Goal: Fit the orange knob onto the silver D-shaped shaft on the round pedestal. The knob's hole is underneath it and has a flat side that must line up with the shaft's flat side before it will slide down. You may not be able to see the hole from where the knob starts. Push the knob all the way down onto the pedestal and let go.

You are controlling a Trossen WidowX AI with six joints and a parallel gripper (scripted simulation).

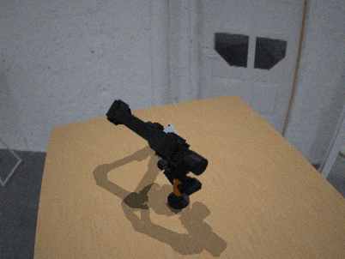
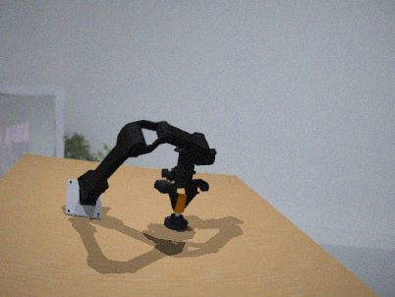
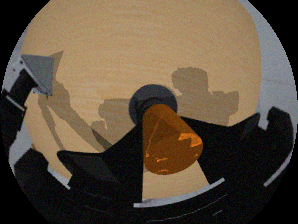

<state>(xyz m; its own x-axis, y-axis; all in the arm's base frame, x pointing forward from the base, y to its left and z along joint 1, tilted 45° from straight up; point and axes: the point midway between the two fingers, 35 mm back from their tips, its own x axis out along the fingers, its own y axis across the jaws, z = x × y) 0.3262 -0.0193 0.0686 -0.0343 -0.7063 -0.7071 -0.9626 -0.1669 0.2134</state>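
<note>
Now: gripper tip 4 cm above the round pedestal. Also, from my gripper tip: orange knob 3 cm above.
</note>
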